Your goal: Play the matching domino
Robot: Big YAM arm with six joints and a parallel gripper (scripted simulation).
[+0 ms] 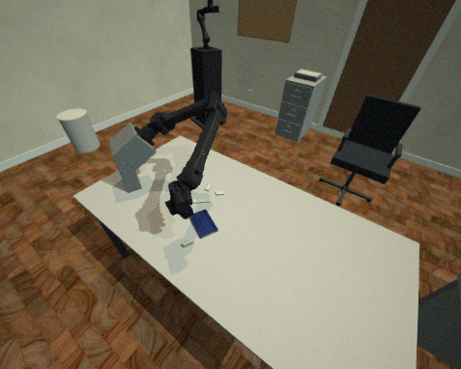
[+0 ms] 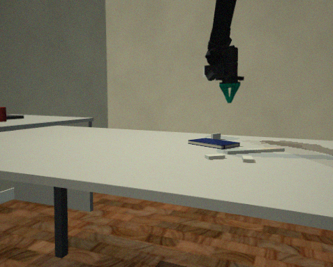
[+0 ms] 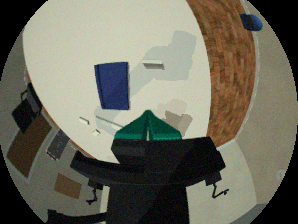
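The white domino lies 150 mm below my hand, 60 mm ahead of it and 10 mm to the right of it. From my hand the other things lie so: book (150 mm below, 110 mm to the left).
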